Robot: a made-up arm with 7 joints.
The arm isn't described. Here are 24 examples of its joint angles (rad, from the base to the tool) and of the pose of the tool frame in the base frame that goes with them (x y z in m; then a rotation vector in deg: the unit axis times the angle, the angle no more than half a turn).
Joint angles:
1: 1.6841 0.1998 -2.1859 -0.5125 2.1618 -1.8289 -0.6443
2: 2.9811 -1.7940 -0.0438 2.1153 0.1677 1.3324 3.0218
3: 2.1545 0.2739 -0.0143 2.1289 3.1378 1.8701 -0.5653
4: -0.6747 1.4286 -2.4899 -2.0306 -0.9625 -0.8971 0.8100
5: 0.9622 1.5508 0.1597 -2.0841 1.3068 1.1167 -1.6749
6: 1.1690 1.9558 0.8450 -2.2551 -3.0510 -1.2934 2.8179
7: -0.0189 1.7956 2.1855 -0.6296 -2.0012 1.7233 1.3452
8: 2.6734 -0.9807 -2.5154 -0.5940 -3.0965 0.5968 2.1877
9: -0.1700 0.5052 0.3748 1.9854 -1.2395 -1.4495 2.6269
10: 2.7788 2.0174 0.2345 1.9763 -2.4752 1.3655 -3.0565
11: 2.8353 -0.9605 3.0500 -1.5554 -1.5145 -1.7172 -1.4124
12: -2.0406 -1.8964 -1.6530 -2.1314 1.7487 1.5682 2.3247
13: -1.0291 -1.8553 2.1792 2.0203 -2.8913 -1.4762 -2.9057
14: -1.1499 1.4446 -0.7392 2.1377 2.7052 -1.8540 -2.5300
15: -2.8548 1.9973 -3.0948 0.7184 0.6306 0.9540 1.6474
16: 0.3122 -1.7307 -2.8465 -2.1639 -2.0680 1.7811 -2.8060
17: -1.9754 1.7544 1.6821 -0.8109 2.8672 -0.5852 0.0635
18: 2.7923 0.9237 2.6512 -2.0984 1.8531 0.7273 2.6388
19: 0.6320 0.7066 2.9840 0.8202 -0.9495 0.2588 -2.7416
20: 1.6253 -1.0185 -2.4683 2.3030 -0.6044 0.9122 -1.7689
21: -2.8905 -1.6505 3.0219 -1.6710 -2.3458 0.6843 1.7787
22: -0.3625 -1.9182 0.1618 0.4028 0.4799 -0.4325 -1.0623
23: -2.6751 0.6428 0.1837 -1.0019 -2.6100 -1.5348 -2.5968
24: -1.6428 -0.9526 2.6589 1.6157 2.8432 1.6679 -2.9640
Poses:
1: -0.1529 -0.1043 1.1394 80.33 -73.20 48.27
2: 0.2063 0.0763 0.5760 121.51 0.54 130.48
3: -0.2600 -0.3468 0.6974 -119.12 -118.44 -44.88
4: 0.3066 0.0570 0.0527 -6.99 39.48 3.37
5: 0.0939 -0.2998 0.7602 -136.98 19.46 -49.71
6: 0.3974 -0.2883 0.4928 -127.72 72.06 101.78
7: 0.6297 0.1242 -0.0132 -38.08 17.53 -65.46
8: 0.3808 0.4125 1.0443 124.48 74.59 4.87
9: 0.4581 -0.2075 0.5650 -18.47 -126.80 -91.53
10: -0.2188 -0.0464 -0.1725 -28.05 21.35 50.23
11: 0.2550 -0.0986 0.8888 -45.29 100.87 139.05
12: 0.3907 -0.1563 0.4490 -107.47 -137.17 -20.10
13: 0.1007 -0.2195 0.1292 5.82 -134.46 103.81
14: -0.0403 0.2605 0.2851 -135.89 -1.79 -10.15
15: -0.8035 0.1477 0.3790 -63.44 126.44 11.05
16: -0.3156 -0.0908 0.5053 -44.93 -28.92 -41.79
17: -0.5699 0.6584 0.1745 -32.84 84.39 -125.40
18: -0.2419 -0.3605 0.2805 -69.48 23.71 105.94
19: 0.1413 -0.2117 1.2010 -169.15 -3.10 -33.59
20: 0.1186 0.2176 0.2322 -9.10 48.13 88.77
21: 0.3930 -0.0889 0.7840 146.03 19.90 23.10
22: -0.8550 -0.3502 0.1776 97.20 28.02 135.70
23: -0.2143 0.1753 1.1248 82.34 80.22 -25.78
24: 0.1676 -0.6647 0.4516 -93.92 76.60 29.61
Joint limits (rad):
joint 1: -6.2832..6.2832
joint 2: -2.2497..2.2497
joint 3: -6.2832..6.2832
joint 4: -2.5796..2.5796
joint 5: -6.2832..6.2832
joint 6: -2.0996..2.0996
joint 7: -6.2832..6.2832
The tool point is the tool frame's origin. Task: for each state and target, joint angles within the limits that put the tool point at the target. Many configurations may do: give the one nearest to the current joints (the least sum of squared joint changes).
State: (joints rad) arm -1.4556 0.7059 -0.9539 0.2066 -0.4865 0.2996 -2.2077
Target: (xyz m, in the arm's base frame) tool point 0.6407 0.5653 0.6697
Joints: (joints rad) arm -0.5300 1.0005 -0.6916 0.4716 -0.4205 0.4674 -2.2077
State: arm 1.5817 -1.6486 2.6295 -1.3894 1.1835 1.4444 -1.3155
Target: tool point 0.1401 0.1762 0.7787
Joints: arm 1.5163 -1.2209 3.1053 -2.1192 1.4060 1.3155 -1.3155
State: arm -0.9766 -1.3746 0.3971 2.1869 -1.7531 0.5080 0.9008
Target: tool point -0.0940 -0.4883 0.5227
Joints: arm -0.9086 -2.1504 0.6490 2.0287 -1.7859 0.5387 0.9008
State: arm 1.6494 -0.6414 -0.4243 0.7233 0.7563 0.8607 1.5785
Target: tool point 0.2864 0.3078 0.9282
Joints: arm 1.7351 -1.1144 -0.8147 1.1293 0.5962 1.0345 1.5785
